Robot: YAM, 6 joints.
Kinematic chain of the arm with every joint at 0, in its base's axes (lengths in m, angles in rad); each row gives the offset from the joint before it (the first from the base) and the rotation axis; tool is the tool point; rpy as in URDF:
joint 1: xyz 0 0 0.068 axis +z
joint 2: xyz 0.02 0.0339 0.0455 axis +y
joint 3: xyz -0.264 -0.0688 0 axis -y
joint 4: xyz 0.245 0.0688 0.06 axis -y
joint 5: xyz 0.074 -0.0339 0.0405 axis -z
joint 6: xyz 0.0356 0 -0.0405 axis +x
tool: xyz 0 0 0 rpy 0 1.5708 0
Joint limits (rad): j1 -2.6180..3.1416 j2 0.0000..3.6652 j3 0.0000..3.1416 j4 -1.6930..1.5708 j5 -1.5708..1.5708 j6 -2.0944..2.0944
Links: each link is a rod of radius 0.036 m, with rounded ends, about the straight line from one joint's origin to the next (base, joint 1, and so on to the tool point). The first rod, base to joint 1, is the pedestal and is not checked.
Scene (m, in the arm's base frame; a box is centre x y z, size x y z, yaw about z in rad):
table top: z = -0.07
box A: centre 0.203 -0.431 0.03 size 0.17 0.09 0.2 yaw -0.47
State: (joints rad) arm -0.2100 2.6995 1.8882 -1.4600 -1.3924 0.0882
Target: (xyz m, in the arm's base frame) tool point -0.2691 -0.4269 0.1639
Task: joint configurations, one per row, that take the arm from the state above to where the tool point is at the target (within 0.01 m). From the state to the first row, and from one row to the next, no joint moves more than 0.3 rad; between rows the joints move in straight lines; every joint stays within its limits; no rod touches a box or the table.
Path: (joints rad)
1: -0.4434 2.5025 1.8408 -1.3229 -1.2494 0.1658
2: -0.6767 2.3055 1.7934 -1.1858 -1.1064 0.2435
3: -0.9101 2.1085 1.7460 -1.0488 -0.9633 0.3211
4: -1.1686 2.2037 1.8588 -1.0803 -1.0460 0.2745
5: -1.4270 2.2989 1.9716 -1.1118 -1.1286 0.2280
6: -1.6855 2.3941 2.0844 -1.1434 -1.2112 0.1814
7: -1.9440 2.4893 2.1972 -1.1749 -1.2938 0.1348
8: -2.2025 2.5844 2.3100 -1.2064 -1.3765 0.0882

